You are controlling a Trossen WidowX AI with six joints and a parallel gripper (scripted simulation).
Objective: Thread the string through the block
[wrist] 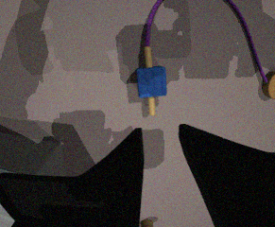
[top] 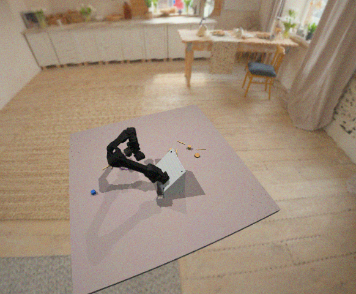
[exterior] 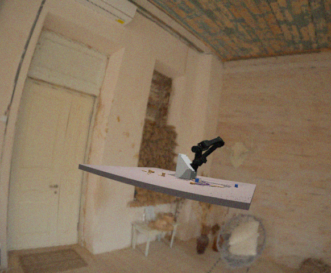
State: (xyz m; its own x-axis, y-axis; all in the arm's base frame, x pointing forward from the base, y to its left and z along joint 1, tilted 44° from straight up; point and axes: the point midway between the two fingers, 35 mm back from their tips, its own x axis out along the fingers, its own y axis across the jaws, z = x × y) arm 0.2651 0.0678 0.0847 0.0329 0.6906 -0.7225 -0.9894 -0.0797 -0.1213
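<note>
Right now the blue cube is 20 mm to the left of my gripper tip and 70 mm below it. From my gripper tip the other things lie so: round wooden button: 180 mm ahead, 40 mm to the left, 80 mm below; thin wooden stick: 40 mm to the left, 70 mm below.
</note>
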